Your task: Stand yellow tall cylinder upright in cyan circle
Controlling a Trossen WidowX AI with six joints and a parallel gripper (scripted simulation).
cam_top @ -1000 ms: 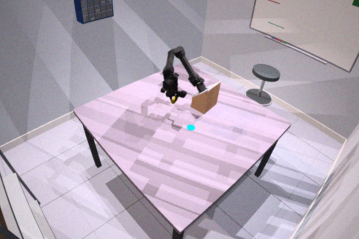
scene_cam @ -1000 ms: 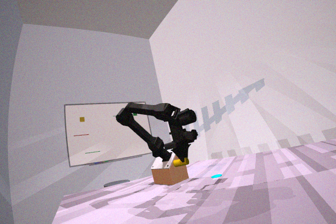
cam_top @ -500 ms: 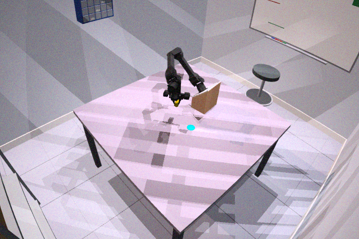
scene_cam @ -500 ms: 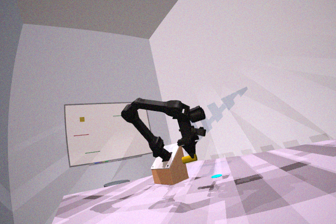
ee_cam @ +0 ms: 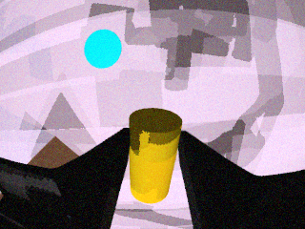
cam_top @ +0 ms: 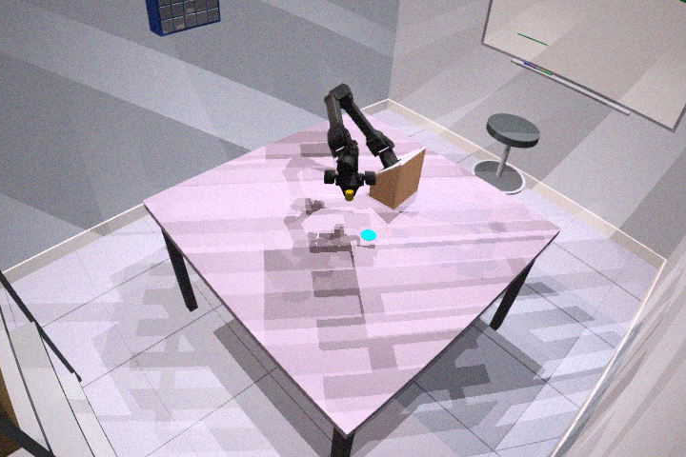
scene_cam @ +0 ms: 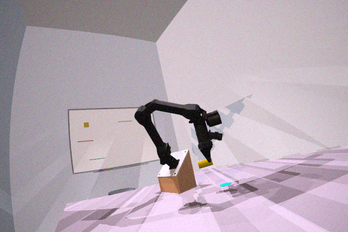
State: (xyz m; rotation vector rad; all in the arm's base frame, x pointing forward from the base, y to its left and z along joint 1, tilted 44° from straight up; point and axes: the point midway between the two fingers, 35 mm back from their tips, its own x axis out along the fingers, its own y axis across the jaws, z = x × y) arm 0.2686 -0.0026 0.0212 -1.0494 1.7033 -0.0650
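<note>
Now: the cyan circle 10 mm behind my gripper tip, 100 mm to the left of it and 150 mm below it. The rest, counted from my gripper tip: yellow tall cylinder (20 mm behind, 10 mm to the right).
</note>
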